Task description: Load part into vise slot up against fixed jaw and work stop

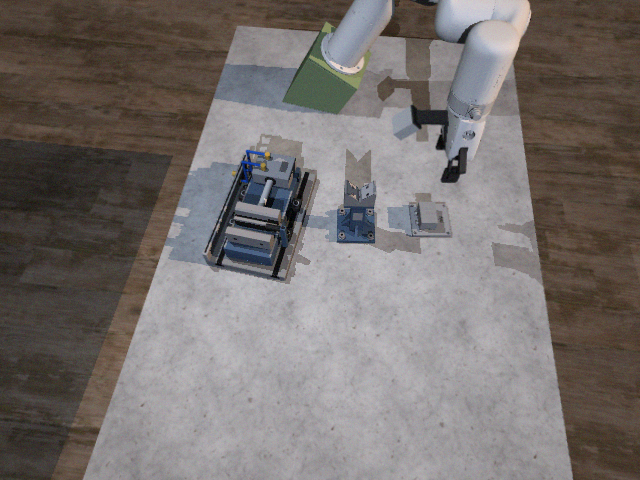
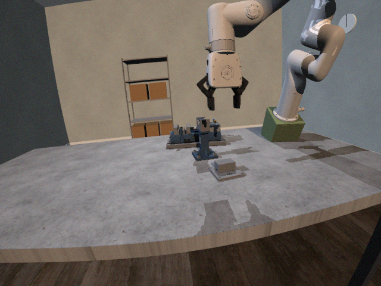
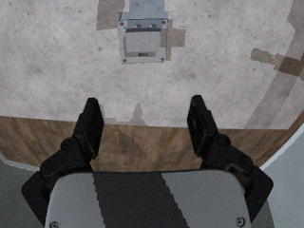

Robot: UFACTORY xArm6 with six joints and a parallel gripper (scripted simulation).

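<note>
Now: the part 210 mm below my hand. The rest, counted from my hand: air cylinder rod (380 mm to the right, 140 mm below, 20 mm ahead); air cylinder (370 mm to the right, 140 mm below, 50 mm behind); blue vise body (390 mm to the right, 180 mm below, 40 mm ahead).
</note>
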